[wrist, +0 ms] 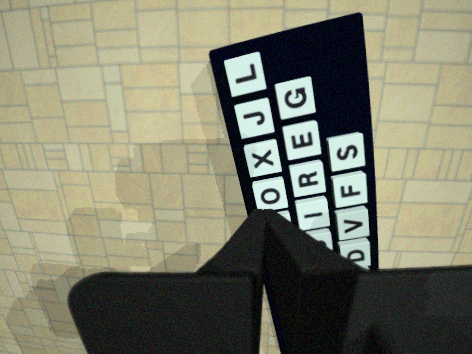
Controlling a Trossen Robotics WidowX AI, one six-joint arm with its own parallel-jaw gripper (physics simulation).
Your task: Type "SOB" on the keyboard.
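Places are measured from the arm's base along level axes (x left, y back, z up), in metres.
Pixels of known places: gripper, fingertip midpoint: (262,218).
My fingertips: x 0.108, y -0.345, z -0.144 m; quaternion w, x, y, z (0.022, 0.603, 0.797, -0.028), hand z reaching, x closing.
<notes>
For each thing: its top centre in the pictures, then the offset to it from my fingertips. Level surfaces: height alone.
- black keyboard at its top centre: (316,239) dx +0.016, dy +0.037, dz -0.023 m
- S key at its top centre: (347,153) dx -0.034, dy +0.034, dz -0.023 m
- O key at its top centre: (270,196) dx -0.002, dy +0.004, dz -0.023 m
- L at its top centre: (245,74) dx -0.057, dy -0.024, dz -0.023 m
- J at its top centre: (254,119) dx -0.038, dy -0.015, dz -0.023 m
- X at its top centre: (262,159) dx -0.020, dy -0.005, dz -0.023 m
- G at its top centre: (295,98) dx -0.053, dy +0.001, dz -0.023 m
- E at its top centre: (302,141) dx -0.034, dy +0.011, dz -0.023 m
- R at its top centre: (308,180) dx -0.016, dy +0.020, dz -0.023 m
- I at its top centre: (313,215) dx +0.003, dy +0.030, dz -0.023 m
- F at its top centre: (350,191) dx -0.016, dy +0.043, dz -0.023 m
- V at its top centre: (353,225) dx +0.002, dy +0.053, dz -0.023 m
- D at its top centre: (355,256) dx +0.021, dy +0.062, dz -0.023 m
- tile-patterned surface at its surface level: dz -0.041 m
The black keyboard (335,55) with white letter keys runs from the upper middle of the wrist view down behind the gripper. The S key (346,151) shows fully in the right row. The O key (270,194) shows in the left row, its lower edge close to the fingertips in the view. The B key cannot be made out; one key beside the finger is partly covered. My gripper (262,218) is shut and empty, its tips appearing at the lower edge of the O key. Whether the tips touch a key cannot be told. The fingers hide the keyboard's lower part.
Other keys in view are L (245,73), J (255,118), X (262,158), G (295,98), E (302,140), R (307,179), I (312,214), F (349,189), V (353,225) and D (356,255). The keyboard lies on a tile-patterned surface (120,100) with shadows at the left.
</notes>
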